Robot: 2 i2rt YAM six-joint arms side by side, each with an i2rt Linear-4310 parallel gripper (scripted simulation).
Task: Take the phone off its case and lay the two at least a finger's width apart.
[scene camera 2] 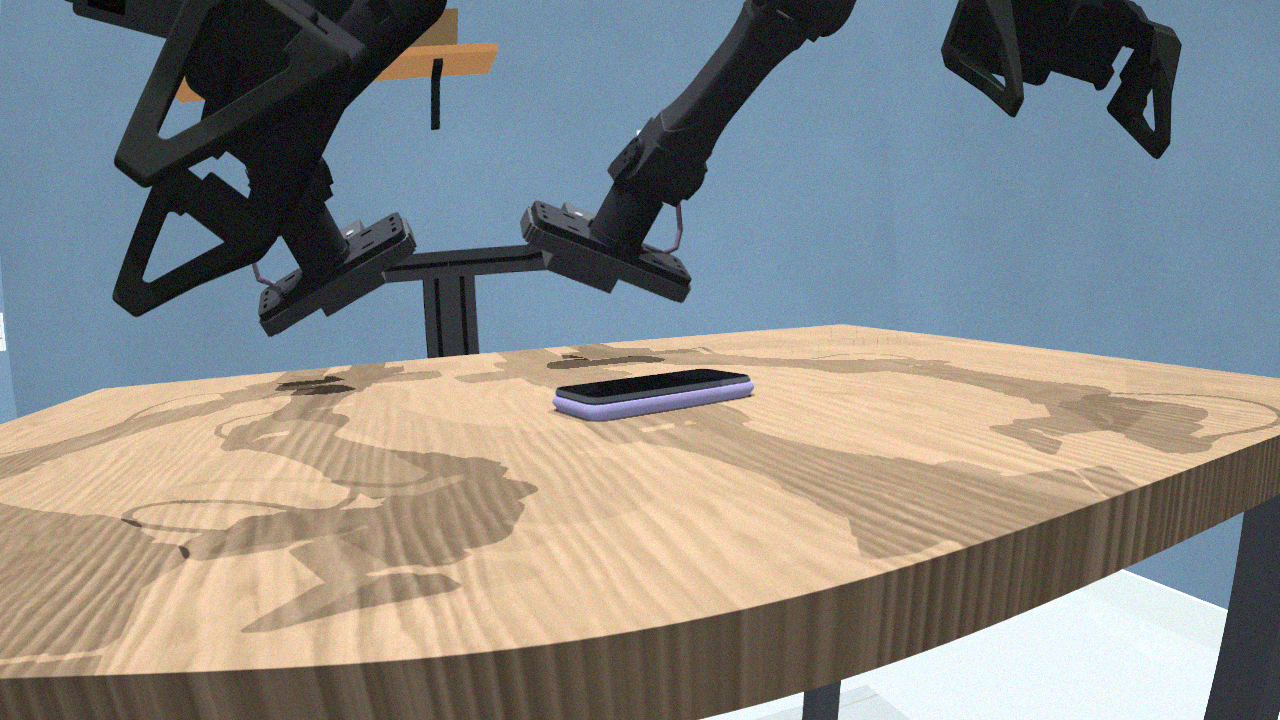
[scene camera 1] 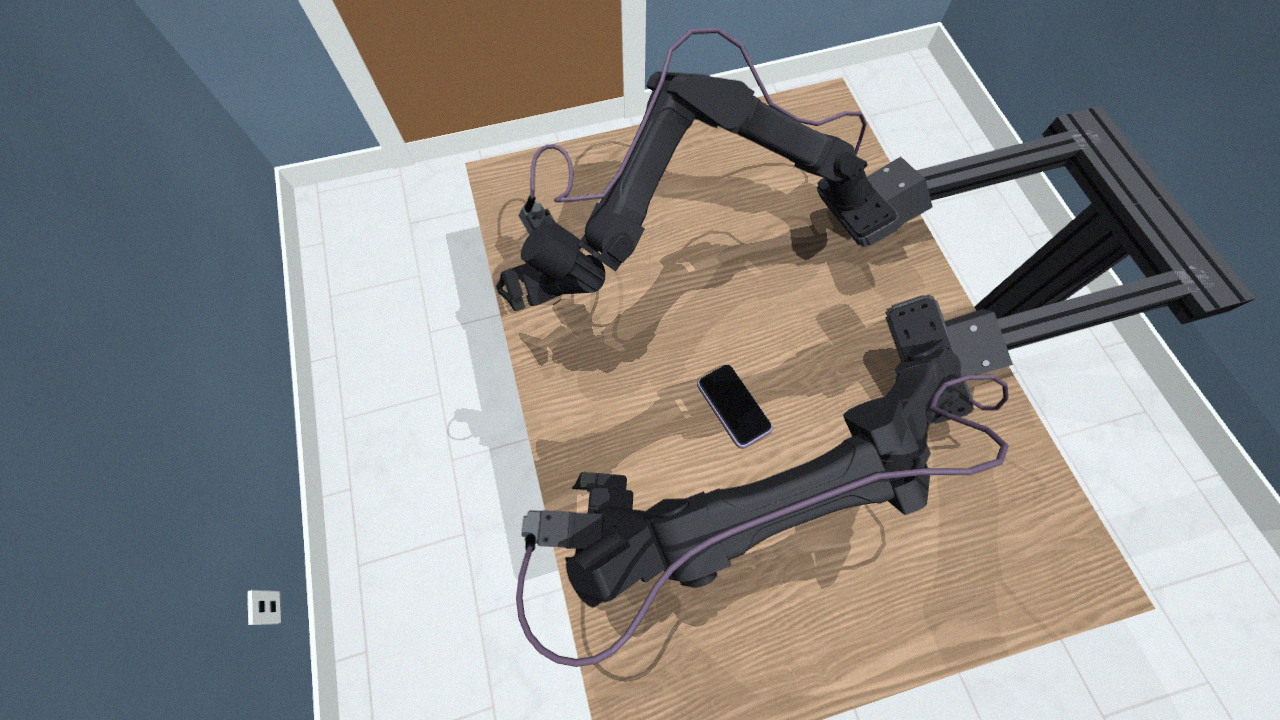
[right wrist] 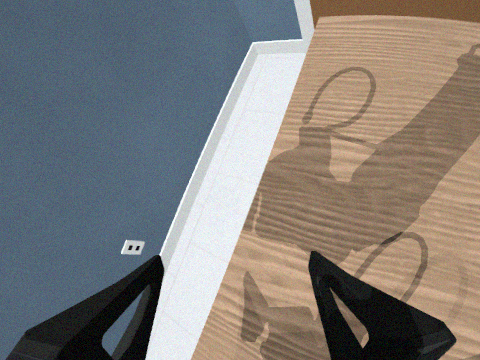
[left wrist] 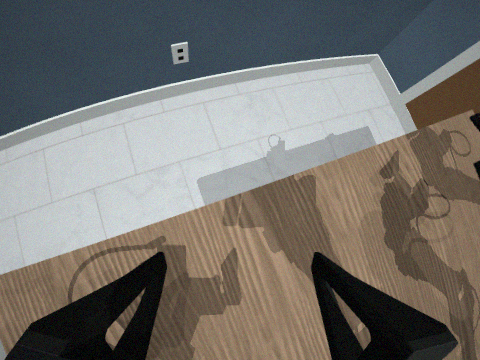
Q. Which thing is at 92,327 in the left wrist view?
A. The left gripper.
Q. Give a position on a lilac case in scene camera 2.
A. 661,403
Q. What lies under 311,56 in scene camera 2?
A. The right gripper.
